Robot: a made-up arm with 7 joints.
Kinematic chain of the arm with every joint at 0, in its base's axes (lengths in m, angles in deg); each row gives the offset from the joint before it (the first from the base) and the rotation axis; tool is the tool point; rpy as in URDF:
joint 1: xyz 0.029 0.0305 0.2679 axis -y
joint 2: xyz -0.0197 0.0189 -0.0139 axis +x
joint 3: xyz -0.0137 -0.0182 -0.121 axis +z
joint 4: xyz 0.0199 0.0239 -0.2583 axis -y
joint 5: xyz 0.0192 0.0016 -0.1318 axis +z
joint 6: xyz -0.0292 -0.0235 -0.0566 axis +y
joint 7: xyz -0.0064 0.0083 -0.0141 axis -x
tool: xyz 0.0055 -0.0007 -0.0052 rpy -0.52 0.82 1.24
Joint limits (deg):
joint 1: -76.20..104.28
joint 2: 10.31..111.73
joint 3: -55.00..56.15
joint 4: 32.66..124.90
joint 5: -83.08..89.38
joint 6: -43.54..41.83
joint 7: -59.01..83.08
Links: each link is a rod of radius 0.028 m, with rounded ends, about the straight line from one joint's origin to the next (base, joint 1, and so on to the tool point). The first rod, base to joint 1, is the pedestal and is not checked.
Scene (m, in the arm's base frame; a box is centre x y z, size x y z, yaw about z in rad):
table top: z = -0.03
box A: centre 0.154 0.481 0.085 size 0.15 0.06 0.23 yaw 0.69
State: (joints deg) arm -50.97 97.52 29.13 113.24 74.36 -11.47 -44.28
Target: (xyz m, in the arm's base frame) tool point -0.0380 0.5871 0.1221
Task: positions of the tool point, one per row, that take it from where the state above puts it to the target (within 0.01 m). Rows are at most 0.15 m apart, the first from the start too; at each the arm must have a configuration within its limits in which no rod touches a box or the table.
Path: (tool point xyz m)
1: 0.1569 0.3155 0.2042
2: 0.1330 0.3039 0.1790
3: 0.1262 0.2799 0.1509
4: 0.1035 0.3149 0.1051
5: 0.0500 0.3520 0.0644
6: -0.0327 0.3864 0.0443
7: -0.1354 0.4131 0.0588
8: -0.1090 0.4758 0.0550
9: -0.0760 0.5359 0.0756
10: -0.0380 0.5871 0.1221

